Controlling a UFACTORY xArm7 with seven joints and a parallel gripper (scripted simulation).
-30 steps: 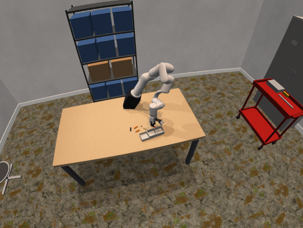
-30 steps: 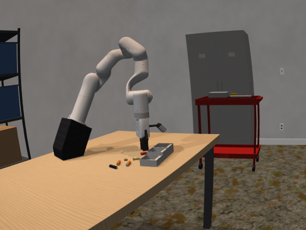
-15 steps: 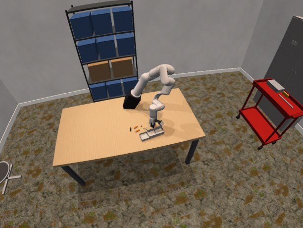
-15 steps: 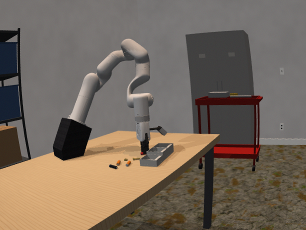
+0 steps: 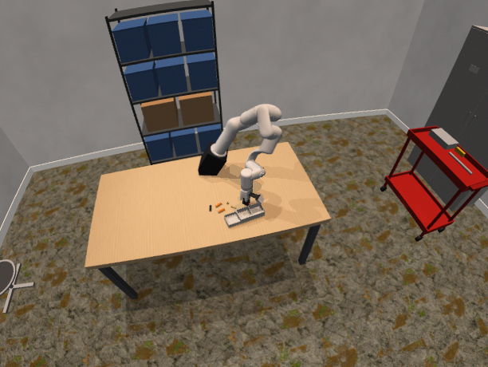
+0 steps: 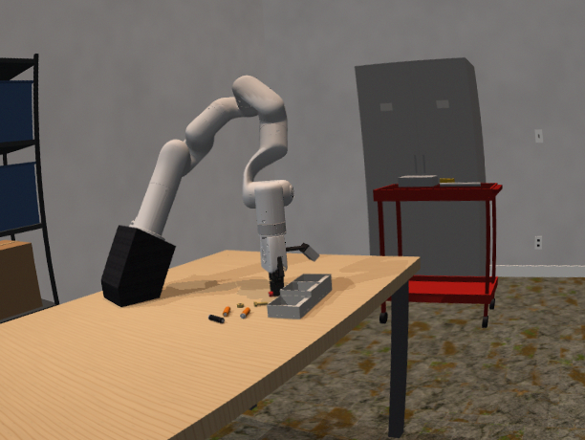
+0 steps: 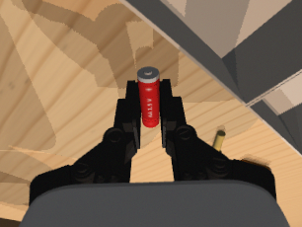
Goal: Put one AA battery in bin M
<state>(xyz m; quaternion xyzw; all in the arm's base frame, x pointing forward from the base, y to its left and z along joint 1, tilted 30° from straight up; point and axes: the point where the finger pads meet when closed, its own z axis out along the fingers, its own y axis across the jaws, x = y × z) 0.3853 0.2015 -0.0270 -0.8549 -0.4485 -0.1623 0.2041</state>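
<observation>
The red AA battery lies 20 mm below my hand. Also, from my hand: brass bolt: 100 mm to the right, 20 mm below, 20 mm ahead; brass nut: 130 mm to the right, 20 mm below, 20 mm behind; bin tray: 110 mm ahead, 30 mm to the right.
</observation>
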